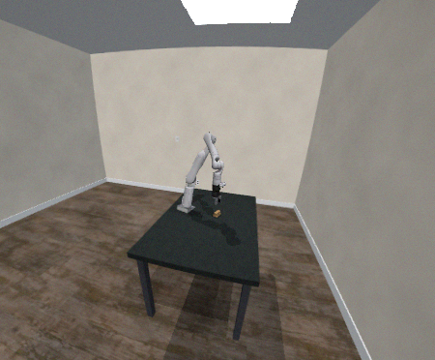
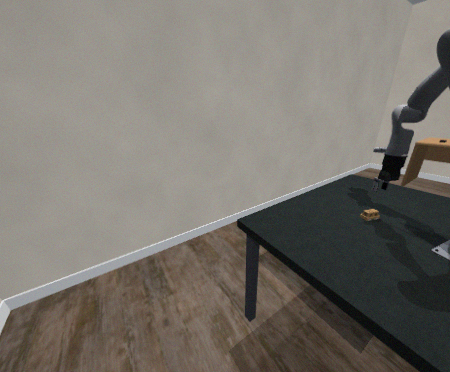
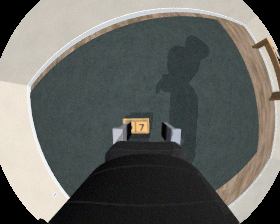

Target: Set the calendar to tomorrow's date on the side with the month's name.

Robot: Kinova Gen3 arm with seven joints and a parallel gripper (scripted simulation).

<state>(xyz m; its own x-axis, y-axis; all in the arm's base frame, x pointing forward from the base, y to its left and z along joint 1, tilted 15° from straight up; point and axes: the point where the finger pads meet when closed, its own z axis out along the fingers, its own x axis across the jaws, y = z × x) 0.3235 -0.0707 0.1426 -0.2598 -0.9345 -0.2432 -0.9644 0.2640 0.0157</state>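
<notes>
Now: the wooden date cube 140 mm below my hand, 10 mm to the left of it and 10 mm behind it.
</notes>
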